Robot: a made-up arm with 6 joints. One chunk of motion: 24 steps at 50 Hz.
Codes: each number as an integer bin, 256 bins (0 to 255) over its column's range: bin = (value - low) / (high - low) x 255, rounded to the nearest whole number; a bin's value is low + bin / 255 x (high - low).
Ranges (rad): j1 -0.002..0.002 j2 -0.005..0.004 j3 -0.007..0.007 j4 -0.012..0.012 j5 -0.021..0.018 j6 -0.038..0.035
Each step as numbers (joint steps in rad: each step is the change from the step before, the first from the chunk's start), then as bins.
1 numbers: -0.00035 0.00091 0.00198 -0.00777 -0.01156 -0.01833
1 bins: 105 167 164 45 62 69
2 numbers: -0.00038 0.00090 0.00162 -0.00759 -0.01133 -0.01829
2 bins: 103 167 157 47 63 69
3 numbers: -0.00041 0.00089 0.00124 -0.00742 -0.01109 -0.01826
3 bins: 101 167 150 49 65 69
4 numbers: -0.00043 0.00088 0.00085 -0.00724 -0.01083 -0.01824
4 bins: 100 167 143 51 66 69
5 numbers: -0.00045 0.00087 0.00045 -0.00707 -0.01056 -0.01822
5 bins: 99 166 136 52 68 69
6 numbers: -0.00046 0.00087 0.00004 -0.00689 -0.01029 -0.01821
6 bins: 98 166 128 54 70 69
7 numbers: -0.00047 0.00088 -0.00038 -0.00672 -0.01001 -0.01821
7 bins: 98 167 121 56 72 69
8 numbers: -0.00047 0.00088 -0.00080 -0.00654 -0.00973 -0.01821
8 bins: 98 167 113 58 74 69
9 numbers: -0.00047 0.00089 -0.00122 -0.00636 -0.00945 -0.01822
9 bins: 98 167 105 60 76 69
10 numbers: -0.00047 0.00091 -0.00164 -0.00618 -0.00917 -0.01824
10 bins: 98 167 98 62 77 69
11 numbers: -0.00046 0.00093 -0.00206 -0.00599 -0.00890 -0.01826
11 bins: 98 168 90 64 79 69
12 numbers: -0.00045 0.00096 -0.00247 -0.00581 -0.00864 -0.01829
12 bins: 99 169 83 66 81 69
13 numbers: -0.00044 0.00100 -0.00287 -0.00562 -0.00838 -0.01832
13 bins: 99 170 75 68 83 69
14 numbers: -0.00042 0.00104 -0.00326 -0.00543 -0.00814 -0.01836
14 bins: 101 171 68 70 84 69
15 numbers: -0.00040 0.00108 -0.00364 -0.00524 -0.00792 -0.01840
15 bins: 102 172 61 72 86 68
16 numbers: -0.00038 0.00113 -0.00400 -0.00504 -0.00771 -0.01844
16 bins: 103 174 55 74 87 68
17 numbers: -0.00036 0.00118 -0.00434 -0.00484 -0.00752 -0.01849
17 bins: 105 175 48 76 88 68
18 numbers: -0.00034 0.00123 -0.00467 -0.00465 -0.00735 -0.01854
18 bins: 106 177 42 78 89 68
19 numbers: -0.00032 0.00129 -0.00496 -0.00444 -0.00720 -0.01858
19 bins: 107 178 37 80 90 68
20 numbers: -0.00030 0.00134 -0.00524 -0.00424 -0.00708 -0.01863
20 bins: 108 180 32 82 91 68
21 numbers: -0.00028 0.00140 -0.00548 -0.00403 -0.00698 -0.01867
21 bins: 110 181 28 85 92 68
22 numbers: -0.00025 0.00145 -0.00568 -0.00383 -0.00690 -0.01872
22 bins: 112 183 24 87 92 67
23 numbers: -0.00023 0.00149 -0.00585 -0.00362 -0.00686 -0.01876
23 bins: 113 184 21 89 92 67
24 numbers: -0.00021 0.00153 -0.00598 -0.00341 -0.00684 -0.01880
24 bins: 114 185 19 91 93 67
